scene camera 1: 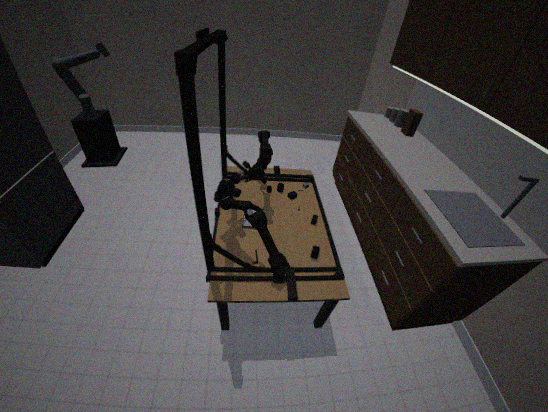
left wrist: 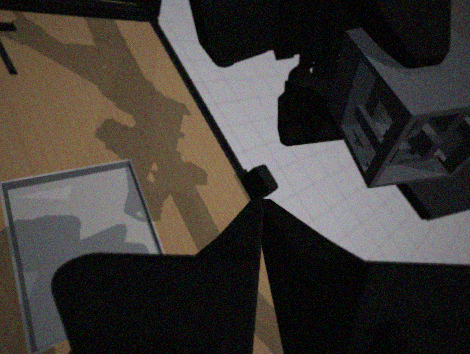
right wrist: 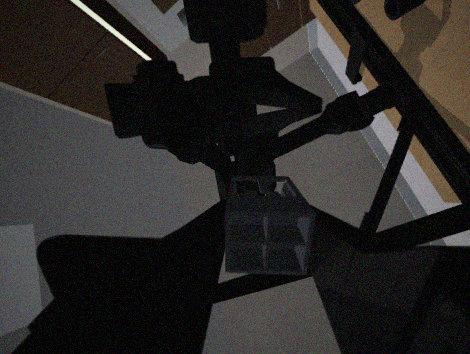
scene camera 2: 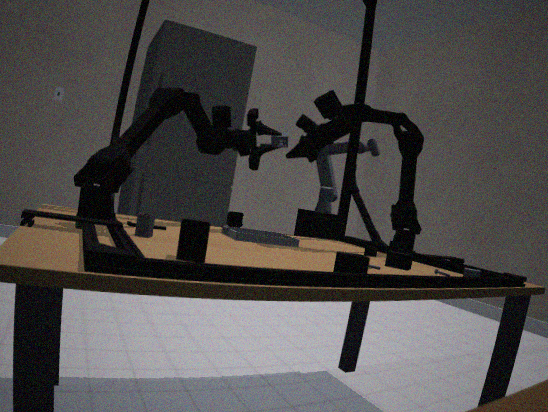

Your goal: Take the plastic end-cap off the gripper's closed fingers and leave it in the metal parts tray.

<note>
In view: the left gripper [scene camera 2: 286, 156], the right gripper [scene camera 2: 281, 140] and a metal parts tray [left wrist: 59, 216].
The left gripper shows as well in the left wrist view [left wrist: 260, 208] and in the right wrist view [right wrist: 317, 106]. The right gripper is seen too in the left wrist view [left wrist: 399, 114] and in the right wrist view [right wrist: 261, 207].
</note>
